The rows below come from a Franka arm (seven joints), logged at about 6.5 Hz.
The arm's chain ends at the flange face. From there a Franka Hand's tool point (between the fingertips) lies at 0.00 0.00 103.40 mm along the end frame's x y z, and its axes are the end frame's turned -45 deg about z.
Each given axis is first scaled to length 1.
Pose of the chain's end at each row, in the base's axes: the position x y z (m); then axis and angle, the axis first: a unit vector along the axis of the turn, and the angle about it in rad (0 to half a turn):
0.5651, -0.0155, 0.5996, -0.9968, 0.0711, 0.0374, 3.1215
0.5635, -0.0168, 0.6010, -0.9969, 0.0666, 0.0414, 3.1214
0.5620, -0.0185, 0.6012, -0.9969, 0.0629, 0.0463, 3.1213
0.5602, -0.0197, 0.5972, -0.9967, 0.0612, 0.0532, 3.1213
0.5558, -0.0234, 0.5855, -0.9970, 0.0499, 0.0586, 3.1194
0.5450, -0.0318, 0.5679, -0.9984, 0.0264, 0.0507, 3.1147
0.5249, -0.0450, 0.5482, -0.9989, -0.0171, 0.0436, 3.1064
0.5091, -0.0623, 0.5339, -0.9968, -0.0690, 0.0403, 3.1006
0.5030, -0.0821, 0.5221, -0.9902, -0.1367, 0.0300, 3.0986
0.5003, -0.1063, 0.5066, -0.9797, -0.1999, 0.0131, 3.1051
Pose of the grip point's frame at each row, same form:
0.5575, -0.0129, 0.4965, -0.9483, -0.3158, 0.0307, 3.0944
0.5551, -0.0141, 0.4980, -0.9468, -0.3201, 0.0344, 3.0912
0.5526, -0.0158, 0.4983, -0.9454, -0.3235, 0.0389, 3.0874
0.5494, -0.0169, 0.4944, -0.9446, -0.3250, 0.0453, 3.0821
0.5438, -0.0205, 0.4828, -0.9407, -0.3356, 0.0499, 3.0762
0.5346, -0.0287, 0.4651, -0.9329, -0.3578, 0.0417, 3.0779
0.5158, -0.0415, 0.4453, -0.9167, -0.3982, 0.0336, 3.0757
0.5005, -0.0587, 0.4309, -0.8949, -0.4454, 0.0294, 3.0729
0.4963, -0.0785, 0.4190, -0.8627, -0.5053, 0.0195, 3.0789
0.4969, -0.1031, 0.4033, -0.8287, -0.5597, 0.0051, 3.0979

